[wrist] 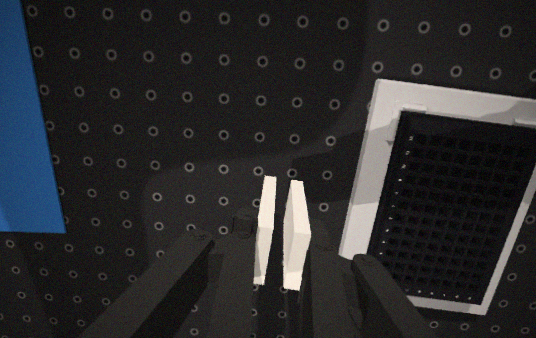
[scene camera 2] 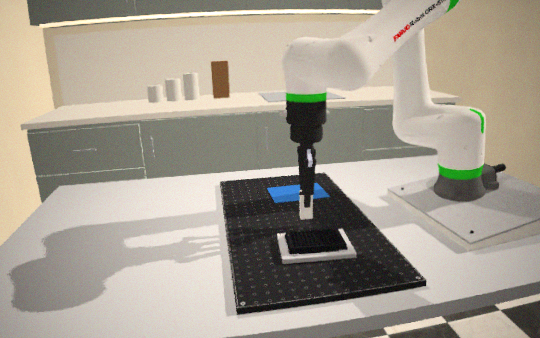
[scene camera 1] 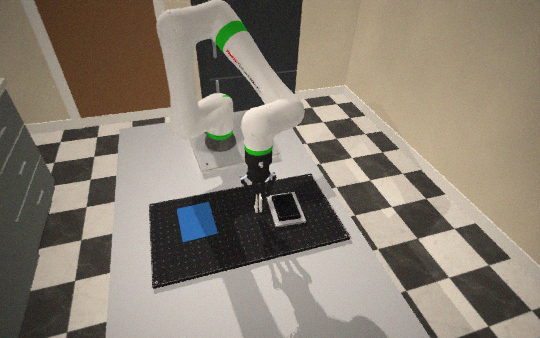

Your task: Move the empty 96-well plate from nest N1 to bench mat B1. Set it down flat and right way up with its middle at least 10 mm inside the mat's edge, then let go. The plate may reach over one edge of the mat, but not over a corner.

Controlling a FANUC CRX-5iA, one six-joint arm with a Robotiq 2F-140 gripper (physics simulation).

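Observation:
The black 96-well plate sits in the white nest N1, wells up, and looks level. The blue bench mat B1 lies flat with no plate on it. My gripper is shut, with a narrow empty gap between its pale finger pads. It points down above the black board, beside the nest on the side facing the mat, and is apart from the plate.
The black perforated board carries the nest and mat. It lies on the light grey table. The arm's base stands behind the board in scene camera 1.

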